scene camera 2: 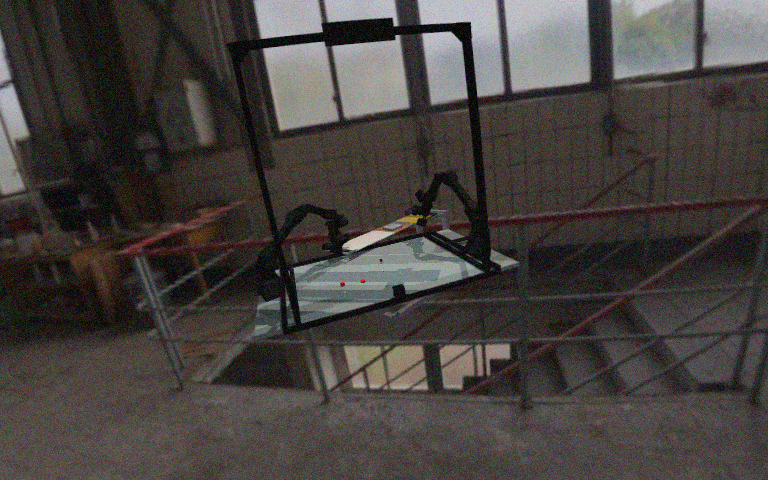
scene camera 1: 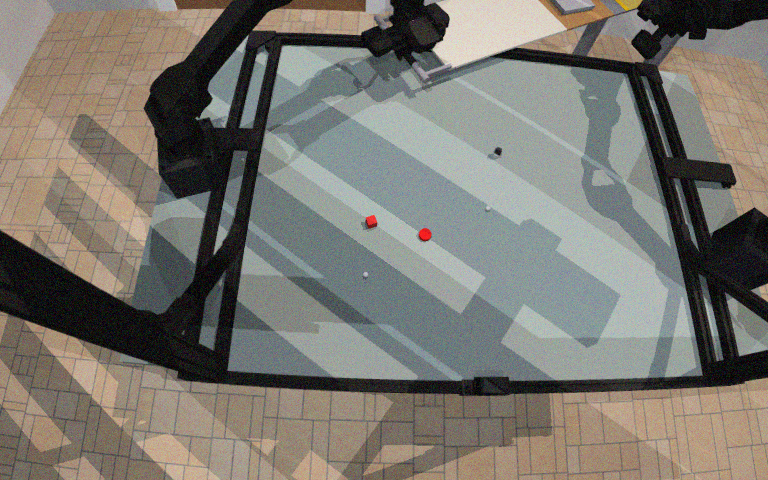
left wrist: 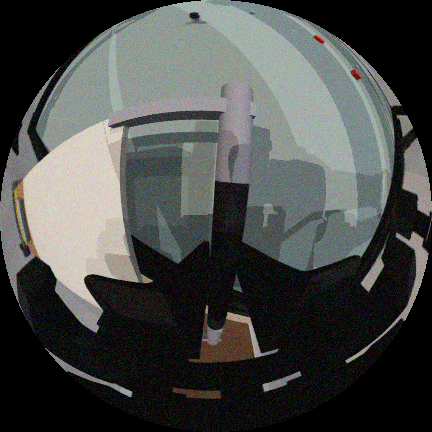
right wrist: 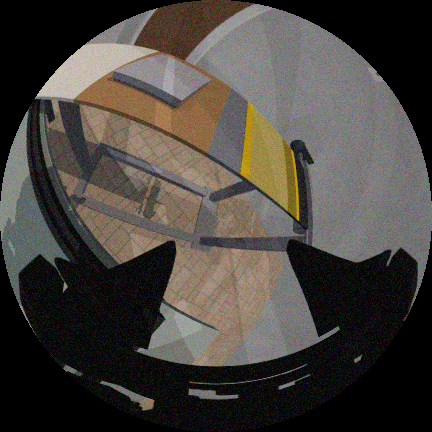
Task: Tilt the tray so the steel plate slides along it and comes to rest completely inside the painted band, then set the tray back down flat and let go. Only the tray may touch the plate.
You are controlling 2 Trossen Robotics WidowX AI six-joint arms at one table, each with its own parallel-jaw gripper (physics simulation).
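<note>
The tray (scene camera 1: 496, 24) (scene camera 2: 373, 236) (left wrist: 68, 193) (right wrist: 132, 104) is a long board, cream at one end and brown at the other, standing past the table's far edge. The grey steel plate (scene camera 1: 574, 6) (right wrist: 165, 78) lies on the brown part, apart from the yellow painted band (right wrist: 268, 160) (scene camera 2: 408, 219). My left gripper (scene camera 1: 413, 40) (scene camera 2: 335, 248) (left wrist: 220, 245) is shut on the bar handle (left wrist: 235, 132) (scene camera 1: 430, 71) at the tray's cream end. My right gripper (scene camera 2: 422, 214) (right wrist: 233, 246) is open and empty, close to the dark handle (right wrist: 304, 189) at the band end.
A glass table top with a black frame (scene camera 1: 254, 143) lies below. On it lie a red cube (scene camera 1: 371, 221), a red disc (scene camera 1: 425, 234), a small black cube (scene camera 1: 497, 150) and two small white balls. A tall black frame (scene camera 2: 473, 143) rises over the table.
</note>
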